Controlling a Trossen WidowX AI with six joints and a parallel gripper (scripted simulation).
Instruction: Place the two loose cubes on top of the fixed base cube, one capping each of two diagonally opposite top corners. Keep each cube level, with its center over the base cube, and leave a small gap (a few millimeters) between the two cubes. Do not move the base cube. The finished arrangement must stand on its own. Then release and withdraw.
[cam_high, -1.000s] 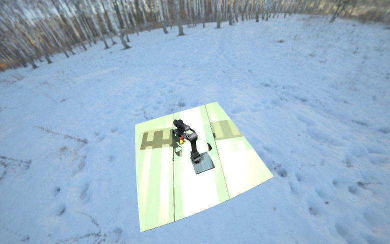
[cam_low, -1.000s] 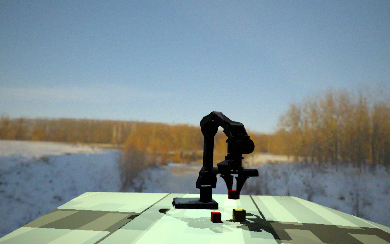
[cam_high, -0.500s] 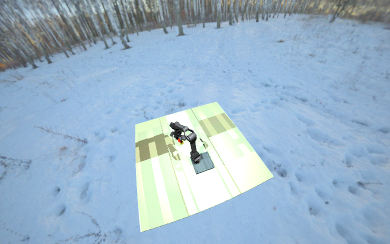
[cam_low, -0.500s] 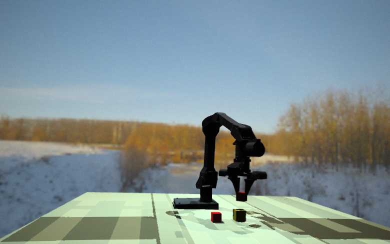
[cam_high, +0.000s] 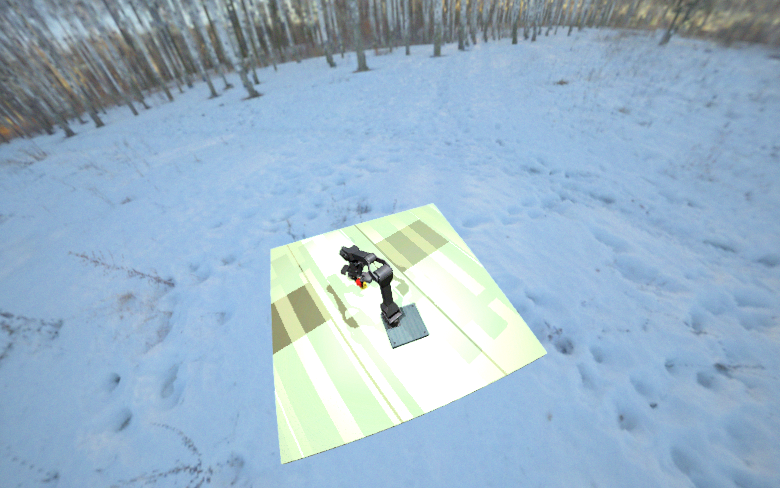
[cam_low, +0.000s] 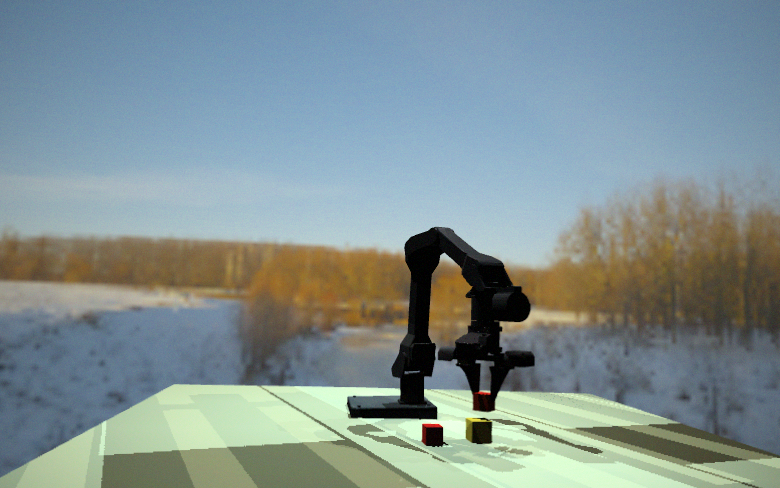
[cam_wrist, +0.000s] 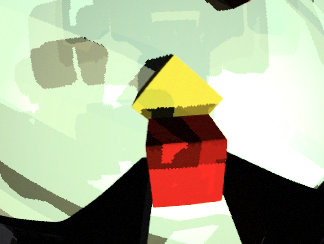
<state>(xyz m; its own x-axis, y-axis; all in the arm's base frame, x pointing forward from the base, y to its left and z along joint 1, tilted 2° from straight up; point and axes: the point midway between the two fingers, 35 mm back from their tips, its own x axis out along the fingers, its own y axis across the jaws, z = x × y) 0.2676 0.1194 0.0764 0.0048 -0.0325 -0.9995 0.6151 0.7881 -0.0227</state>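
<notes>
Now: gripper tip 50 mm above the yellow base cube, 20 mm short of it and 10 mm to the left of it.
</notes>
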